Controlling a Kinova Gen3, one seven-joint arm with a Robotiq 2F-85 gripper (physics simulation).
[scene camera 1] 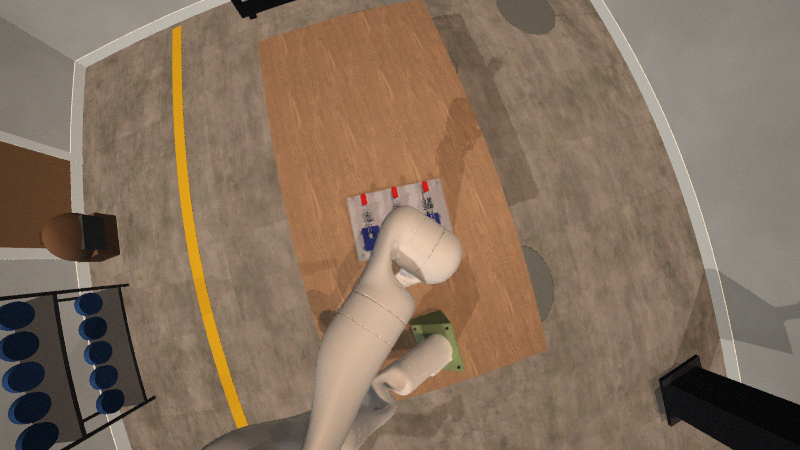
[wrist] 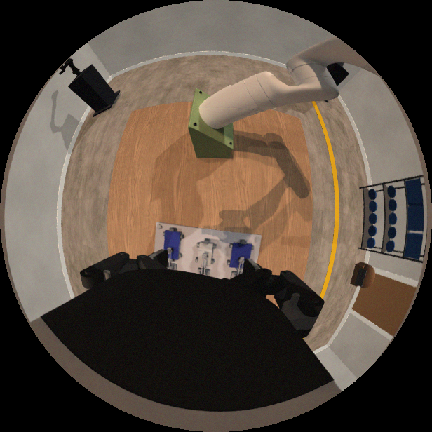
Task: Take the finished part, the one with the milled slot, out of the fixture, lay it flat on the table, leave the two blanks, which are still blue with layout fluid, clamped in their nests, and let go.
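Places are measured from the arm's base along level axes (x ahead, y left, z up), in metres.
Pixels of known places: arm's base, origin of its link: (scene camera 1: 439, 346).
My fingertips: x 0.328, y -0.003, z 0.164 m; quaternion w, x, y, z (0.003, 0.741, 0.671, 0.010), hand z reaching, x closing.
Ahead of a thing's pixels: the offset from my fingertips to its middle. "spot": to the spot under its first point. Level surfaces: height alone.
The fixture plate {spot: dx +0.162, dy +0.133, dz -0.290 m} (scene camera 1: 354, 218) (wrist: 189, 250) lies on the table with three nests in a row. One blue blank {dx +0.072, dy +0.094, dz -0.276 m} (scene camera 1: 369, 238) (wrist: 240, 254) sits in the nest nearer the yellow floor line. The other blue blank {dx +0.040, dy -0.124, dz -0.279 m} (scene camera 1: 436, 217) (wrist: 172, 244) sits in the opposite outer nest, partly covered by the arm in the scene view. The pale, silvery finished part (wrist: 205, 248) sits in the middle nest; the arm hides it in the scene view, and its slot is too small to make out. My gripper (wrist: 204, 263) is open and empty above the fixture; the arm hides it in the scene view.
Red-tipped clamp handles {dx +0.205, dy +0.077, dz -0.254 m} (scene camera 1: 363, 199) {dx +0.192, dy -0.032, dz -0.248 m} (scene camera 1: 394, 191) {dx +0.178, dy -0.141, dz -0.259 m} (scene camera 1: 425, 186) stand along the fixture's far side. The green arm mount (scene camera 1: 455, 358) (wrist: 214, 146) stands on the wooden table {dz -0.305 m} (scene camera 1: 358, 100) (wrist: 135, 175). A rack with blue bins (scene camera 1: 57, 335) (wrist: 385, 220) stands beyond the yellow line.
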